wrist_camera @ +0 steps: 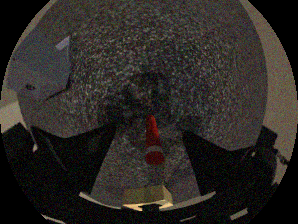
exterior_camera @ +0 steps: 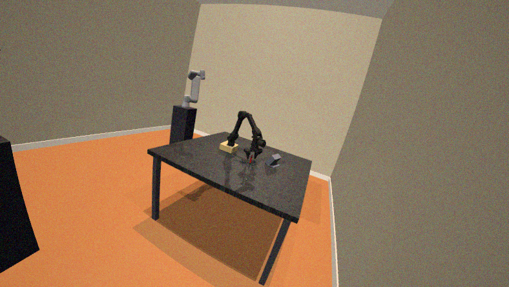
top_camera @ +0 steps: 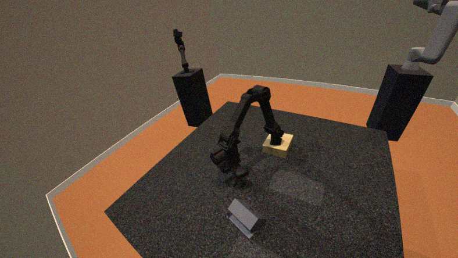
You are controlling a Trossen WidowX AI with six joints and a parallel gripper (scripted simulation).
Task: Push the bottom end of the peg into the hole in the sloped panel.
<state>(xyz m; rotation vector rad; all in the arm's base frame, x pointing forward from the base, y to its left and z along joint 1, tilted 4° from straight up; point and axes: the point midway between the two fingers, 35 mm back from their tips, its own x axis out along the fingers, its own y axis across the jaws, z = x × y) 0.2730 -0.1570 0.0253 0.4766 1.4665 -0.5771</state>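
Now: gripper tip 200 mm short of the grey sloped panel, 130 mm to the right of it and 10 mm below it. The rest, counted from my gripper tip: red peg (20 mm above).
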